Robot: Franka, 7 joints.
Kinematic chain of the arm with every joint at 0, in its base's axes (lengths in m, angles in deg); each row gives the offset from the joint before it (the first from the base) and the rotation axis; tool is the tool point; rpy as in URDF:
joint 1: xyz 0 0 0.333 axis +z
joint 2: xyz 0 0 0 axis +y
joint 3: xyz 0 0 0.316 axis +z
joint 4: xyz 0.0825 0 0 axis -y
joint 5: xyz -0.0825 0 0.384 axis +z
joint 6: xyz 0 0 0 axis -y
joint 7: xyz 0.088 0 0 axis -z
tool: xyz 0 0 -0.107 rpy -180 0 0
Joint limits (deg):
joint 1: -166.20..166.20
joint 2: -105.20..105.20
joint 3: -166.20..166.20
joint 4: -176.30..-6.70
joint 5: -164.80..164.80
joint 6: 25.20..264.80
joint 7: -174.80..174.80
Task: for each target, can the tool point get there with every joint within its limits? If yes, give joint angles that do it. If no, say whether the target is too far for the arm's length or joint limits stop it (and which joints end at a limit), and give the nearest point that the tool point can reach.
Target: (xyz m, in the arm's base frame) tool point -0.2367 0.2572 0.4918
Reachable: yes | joints -116.61 65.74 -105.52 -162.78 -128.99 70.73 51.05
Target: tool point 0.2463 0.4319 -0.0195
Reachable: yes | joints 79.74 55.35 -9.46 -115.43 80.93 172.15 84.21
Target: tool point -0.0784 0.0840 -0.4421
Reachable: no: joint limits stop it (at a limit: joint 2) | nearest point -0.0972 0.1042 -0.3418 | short by 0.104 m
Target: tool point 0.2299 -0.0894 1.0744
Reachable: yes | joints 35.59 15.10 -97.01 -44.92 15.67 223.99 -121.94
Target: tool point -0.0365 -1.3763 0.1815
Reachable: no: too far | nearest point -0.0226 -0.8524 0.2392 | short by 0.527 m
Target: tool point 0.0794 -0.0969 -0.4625
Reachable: no: joint limits stop it (at a limit: joint 2) | nearest point 0.0980 -0.1196 -0.3449 | short by 0.121 m
